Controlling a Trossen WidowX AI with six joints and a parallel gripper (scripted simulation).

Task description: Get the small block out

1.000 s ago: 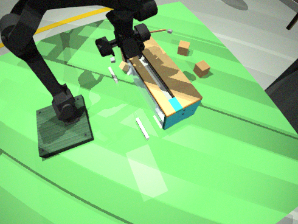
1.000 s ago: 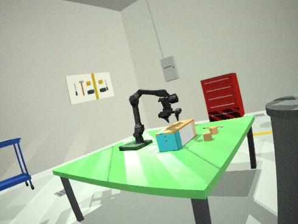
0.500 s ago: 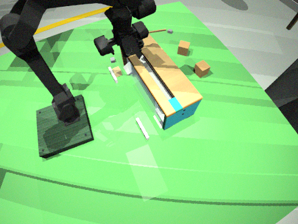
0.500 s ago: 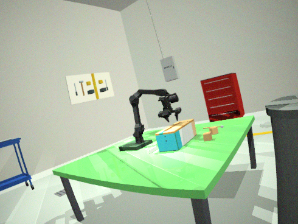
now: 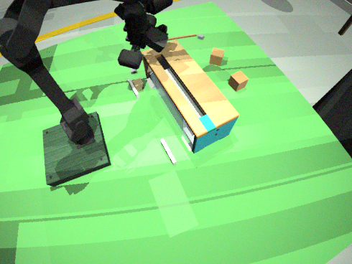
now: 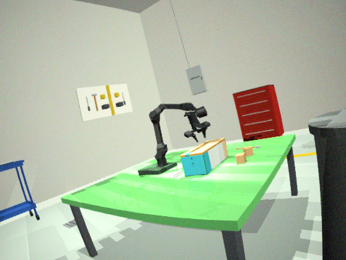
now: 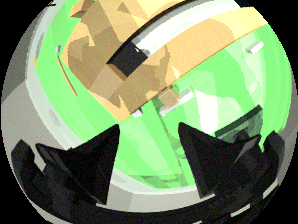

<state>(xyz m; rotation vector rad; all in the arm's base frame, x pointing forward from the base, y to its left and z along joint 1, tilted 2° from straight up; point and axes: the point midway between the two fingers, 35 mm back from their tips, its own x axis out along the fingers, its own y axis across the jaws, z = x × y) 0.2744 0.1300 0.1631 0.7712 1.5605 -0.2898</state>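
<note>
Now: gripper tip 30 mm past the tan block and 130 mm above it. The rest, counted from my gripper tip: thin wooden stick (240 mm ahead, 220 mm to the left, 150 mm below); then box (60 mm ahead, 150 mm to the right, 90 mm below).
</note>
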